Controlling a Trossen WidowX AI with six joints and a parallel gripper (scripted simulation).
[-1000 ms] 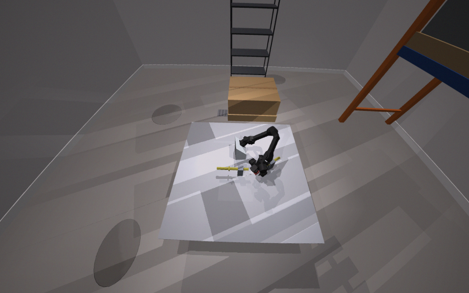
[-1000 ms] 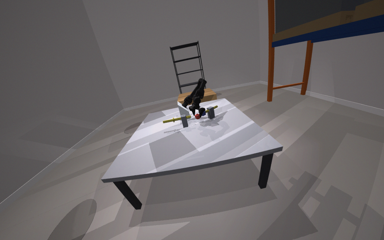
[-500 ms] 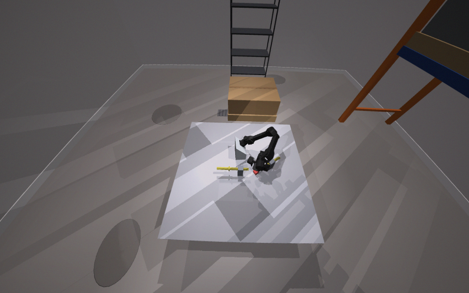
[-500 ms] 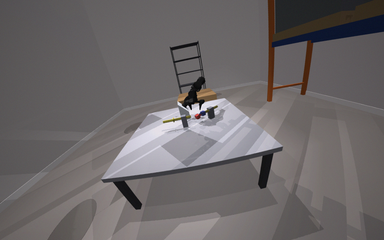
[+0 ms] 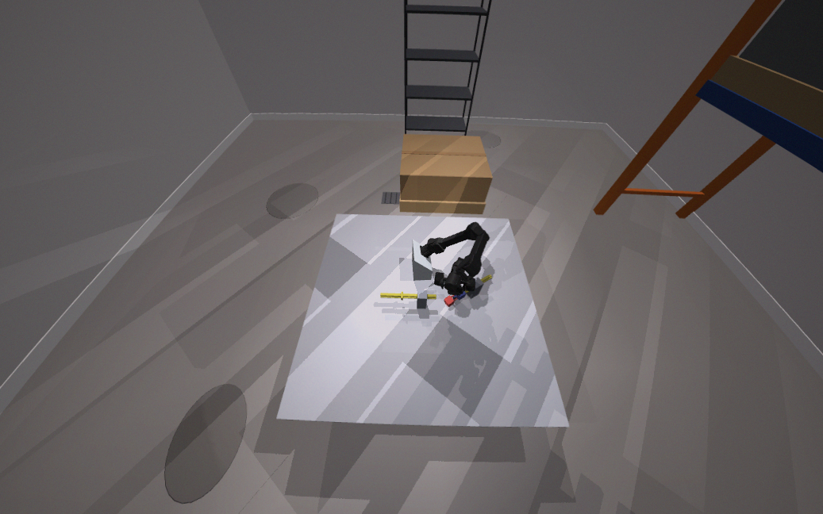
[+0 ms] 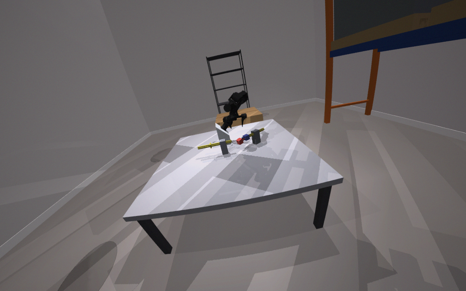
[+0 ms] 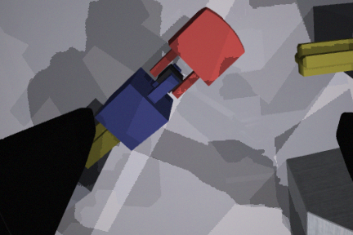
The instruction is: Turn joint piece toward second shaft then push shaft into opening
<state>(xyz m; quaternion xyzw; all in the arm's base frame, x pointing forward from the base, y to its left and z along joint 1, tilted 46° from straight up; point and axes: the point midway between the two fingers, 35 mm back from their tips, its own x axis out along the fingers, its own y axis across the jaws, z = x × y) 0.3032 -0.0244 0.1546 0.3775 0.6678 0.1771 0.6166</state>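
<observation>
My gripper tip is 120 mm above the red joint piece and 10 mm to the right of it.
</observation>
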